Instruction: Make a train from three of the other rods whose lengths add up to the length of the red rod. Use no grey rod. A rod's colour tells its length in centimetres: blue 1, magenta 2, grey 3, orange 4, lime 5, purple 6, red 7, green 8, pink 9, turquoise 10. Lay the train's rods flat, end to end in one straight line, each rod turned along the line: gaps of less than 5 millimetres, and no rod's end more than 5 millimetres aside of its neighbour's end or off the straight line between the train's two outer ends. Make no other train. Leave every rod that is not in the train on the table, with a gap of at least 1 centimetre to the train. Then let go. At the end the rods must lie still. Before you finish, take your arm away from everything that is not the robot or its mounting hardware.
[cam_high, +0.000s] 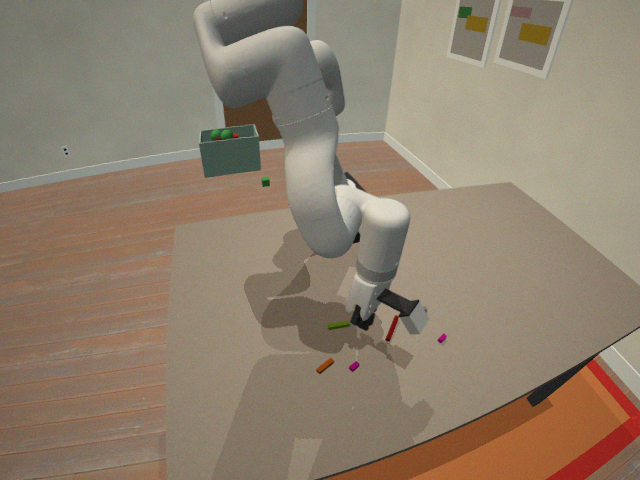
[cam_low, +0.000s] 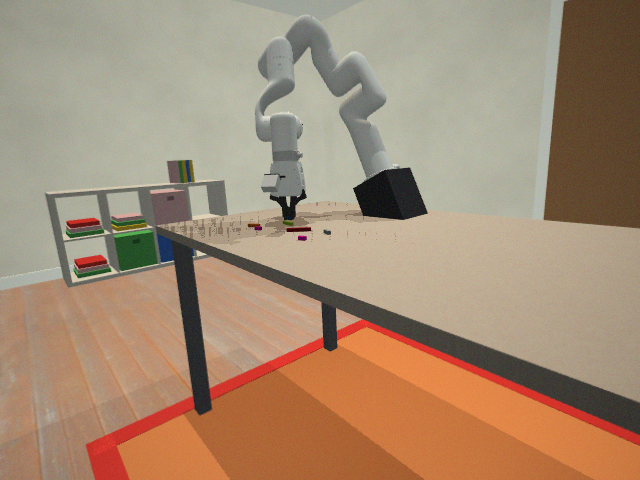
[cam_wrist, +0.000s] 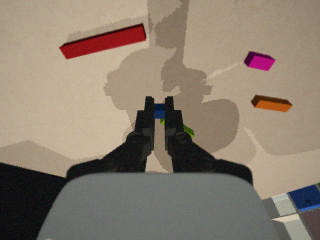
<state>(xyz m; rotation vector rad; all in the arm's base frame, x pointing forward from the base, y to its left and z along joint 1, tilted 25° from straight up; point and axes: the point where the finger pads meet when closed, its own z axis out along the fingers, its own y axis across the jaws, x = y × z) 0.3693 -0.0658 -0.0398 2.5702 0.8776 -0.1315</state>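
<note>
Right now the lime rod is 30 mm behind my hand, 50 mm to the right of it and 40 mm below it. Also, from my hand: blue rod: 20 mm below; then red rod: 20 mm ahead, 70 mm to the left, 40 mm below; then orange rod: 70 mm ahead, 110 mm to the right, 40 mm below.
</note>
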